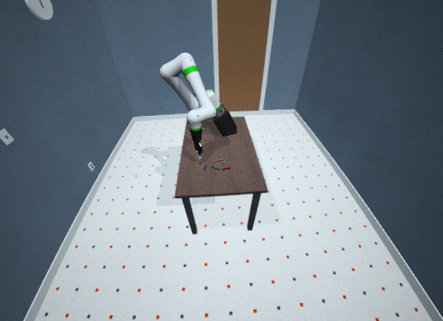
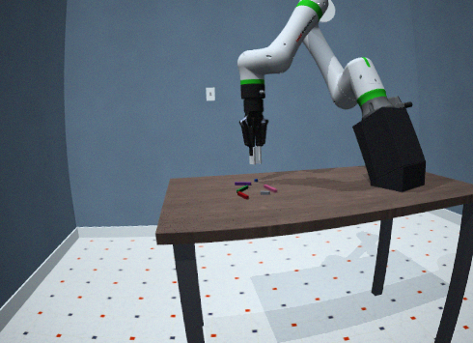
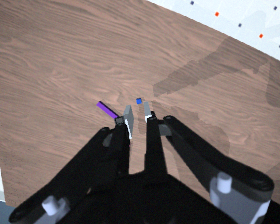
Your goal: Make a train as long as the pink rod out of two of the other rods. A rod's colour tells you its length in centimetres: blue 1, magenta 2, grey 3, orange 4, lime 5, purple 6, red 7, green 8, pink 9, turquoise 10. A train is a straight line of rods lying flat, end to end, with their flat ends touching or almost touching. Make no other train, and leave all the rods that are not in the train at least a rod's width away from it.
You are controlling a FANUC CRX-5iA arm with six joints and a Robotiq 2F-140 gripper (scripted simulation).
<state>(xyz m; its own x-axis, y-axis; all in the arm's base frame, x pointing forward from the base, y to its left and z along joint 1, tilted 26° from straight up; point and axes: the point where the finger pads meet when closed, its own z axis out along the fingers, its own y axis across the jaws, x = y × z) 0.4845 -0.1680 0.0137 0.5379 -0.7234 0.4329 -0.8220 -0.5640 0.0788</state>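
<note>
The small blue rod lies 10 cm below my hand. Also, from my hand: green rod (7 cm ahead, 14 cm to the left, 10 cm below); then purple rod (6 cm ahead, 5 cm to the left, 10 cm below); then pink rod (3 cm behind, 16 cm to the left, 10 cm below).
</note>
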